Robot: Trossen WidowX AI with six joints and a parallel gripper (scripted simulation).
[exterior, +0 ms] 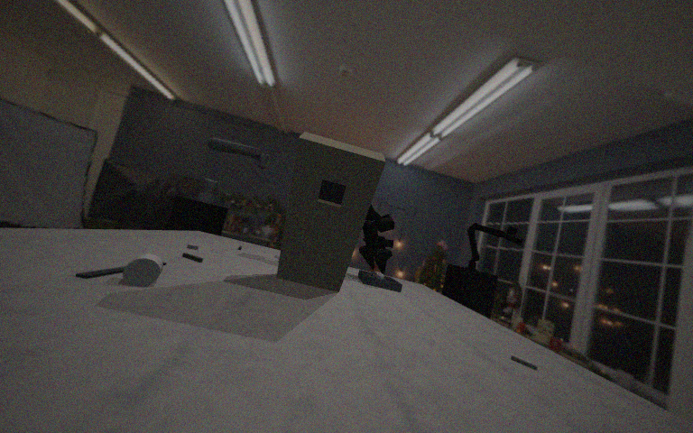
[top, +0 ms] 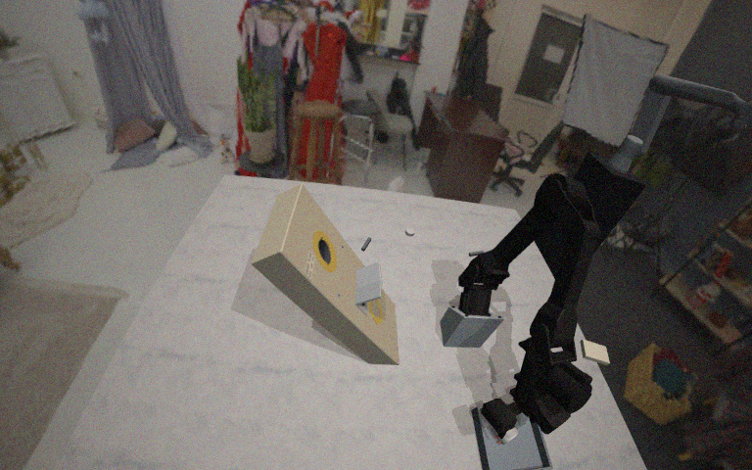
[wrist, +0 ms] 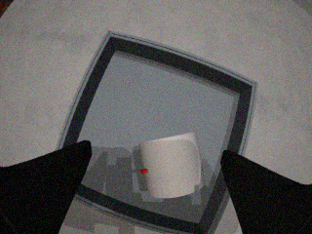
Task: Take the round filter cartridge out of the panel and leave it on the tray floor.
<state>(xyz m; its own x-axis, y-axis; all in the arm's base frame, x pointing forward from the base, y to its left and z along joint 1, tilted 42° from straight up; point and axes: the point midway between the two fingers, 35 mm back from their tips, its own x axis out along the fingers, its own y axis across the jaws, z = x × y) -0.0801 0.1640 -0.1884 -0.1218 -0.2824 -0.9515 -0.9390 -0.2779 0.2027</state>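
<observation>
Right now my gripper tip is 2 cm short of the round white filter cartridge, 2 cm above it and 1 cm to the left of it. The rest, counted from my gripper tip: grey flap 36 cm ahead, 24 cm to the right, 12 cm above; tray 4 cm below, 1 cm to the left, 1 cm behind.
</observation>
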